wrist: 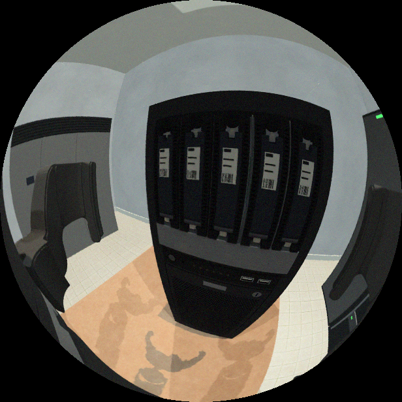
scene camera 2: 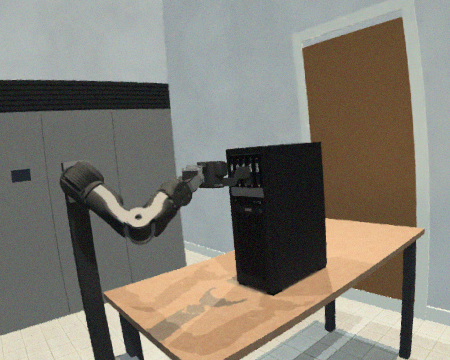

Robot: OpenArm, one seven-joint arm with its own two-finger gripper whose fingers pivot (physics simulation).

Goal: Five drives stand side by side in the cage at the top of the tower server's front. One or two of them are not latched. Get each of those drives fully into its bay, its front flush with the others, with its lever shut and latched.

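Note:
The black tower server [scene camera 2: 295, 220] [wrist: 212, 305] stands upright on the table. Five dark drives stand side by side in its top cage: far left [wrist: 165, 192], second [wrist: 192, 197], middle [wrist: 225, 200], fourth [wrist: 266, 205] and far right [wrist: 298, 212]. Each has a white label and silver pieces at top and bottom. Their levers look flat against the fronts; small differences in depth or latching cannot be told. My gripper [scene camera 2: 239, 176] [wrist: 200, 227] is open and empty in front of the cage, its fingers spread wide to both sides in the wrist view.
A plain grey panel [wrist: 225, 249] crosses the tower below the cage. The wooden table [scene camera 2: 370, 232] [wrist: 90, 310] carries the tower. Grey cabinets [scene camera 2: 80, 150] stand at the left, and a brown door [scene camera 2: 360, 125] is behind. A dark unit with green lights shows at the wrist view's right.

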